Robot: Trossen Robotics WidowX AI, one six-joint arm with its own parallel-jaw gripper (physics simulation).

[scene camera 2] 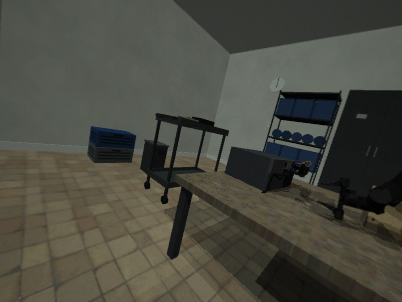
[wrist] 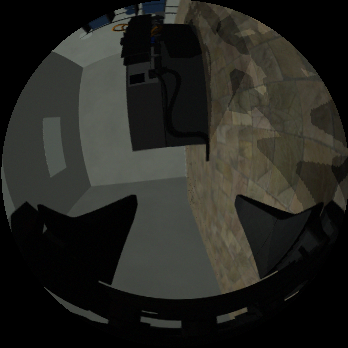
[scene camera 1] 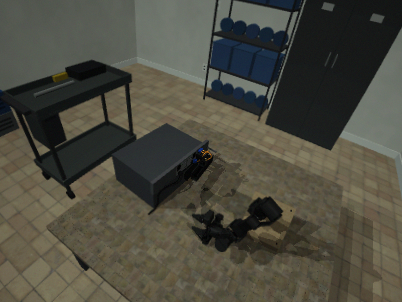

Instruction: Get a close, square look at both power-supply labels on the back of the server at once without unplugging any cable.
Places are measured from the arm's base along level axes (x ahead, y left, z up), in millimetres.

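Where they show: gripper, fingertip midpoint: [scene camera 2: 318, 192] [wrist: 187, 200] [scene camera 1: 191, 221].
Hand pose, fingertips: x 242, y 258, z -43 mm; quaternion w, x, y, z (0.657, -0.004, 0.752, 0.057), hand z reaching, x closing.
Observation:
Things, the pixels of their top centre, and the offset from my fingertips. "*": a spot on its surface instead. Level surfaces: height alone.
- black cable at a spot on its surface: [wrist: 171, 112] * dy -87, dx +237, dz -15 mm
- dark block at a spot on its surface: [wrist: 137, 40] * dy -245, dx +116, dz +48 mm
- grey plate with a black rectangle, surface spot: [wrist: 136, 78] * dy -194, dx +229, dz +66 mm
- table at its surface level: dz -109 mm
The dark grey server [scene camera 1: 160, 145] [scene camera 2: 250, 162] [wrist: 145, 115] lies on the table. Its back panel, turned sideways, fills the upper middle of the wrist view. A black cable [scene camera 1: 156, 195] [scene camera 2: 269, 181] [wrist: 171, 112] loops down from the back to the tabletop. Orange cable loops [scene camera 1: 207, 156] [scene camera 2: 307, 163] [wrist: 119, 28] and a dark block [wrist: 137, 40] stick out from the back. A grey plate with a black rectangle [wrist: 136, 78] shows beside the cable. No power-supply label can be made out. My gripper [scene camera 1: 195, 223] [scene camera 2: 341, 198] [wrist: 187, 200] is open and empty, apart from the server.
The table [scene camera 1: 125, 245] [scene camera 2: 235, 202] [wrist: 202, 227] carries the server and my arm on a pale base board [scene camera 1: 285, 212]. A dark cart [scene camera 1: 112, 82] [scene camera 2: 170, 119] stands behind the server. A shelf rack [scene camera 1: 239, 74] [scene camera 2: 305, 120] and a dark cabinet [scene camera 1: 310, 90] [scene camera 2: 345, 145] stand by the wall.

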